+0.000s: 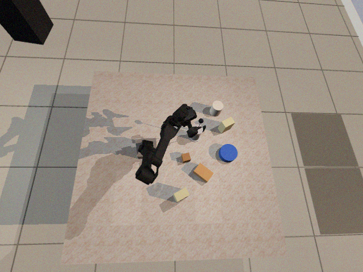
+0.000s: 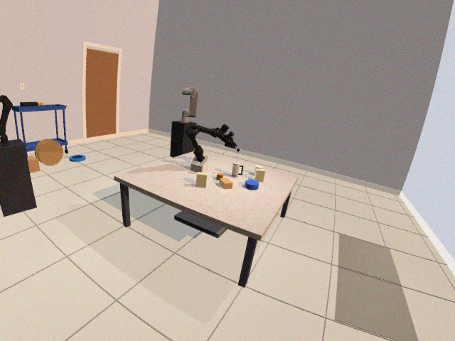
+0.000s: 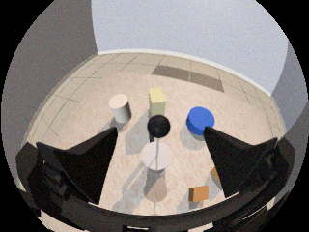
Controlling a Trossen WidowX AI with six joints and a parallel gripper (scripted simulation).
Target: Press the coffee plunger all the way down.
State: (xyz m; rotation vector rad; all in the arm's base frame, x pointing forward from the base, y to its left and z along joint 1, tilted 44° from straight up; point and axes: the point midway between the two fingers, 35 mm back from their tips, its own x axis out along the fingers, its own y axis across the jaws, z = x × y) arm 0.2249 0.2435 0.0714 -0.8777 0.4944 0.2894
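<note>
My gripper tip is now 150 mm above the coffee press, 30 mm short of it and 20 mm to the right of it. From my gripper tip the other things lie so: small brown cube 260 mm below, 160 mm to the right, 30 mm behind.
</note>
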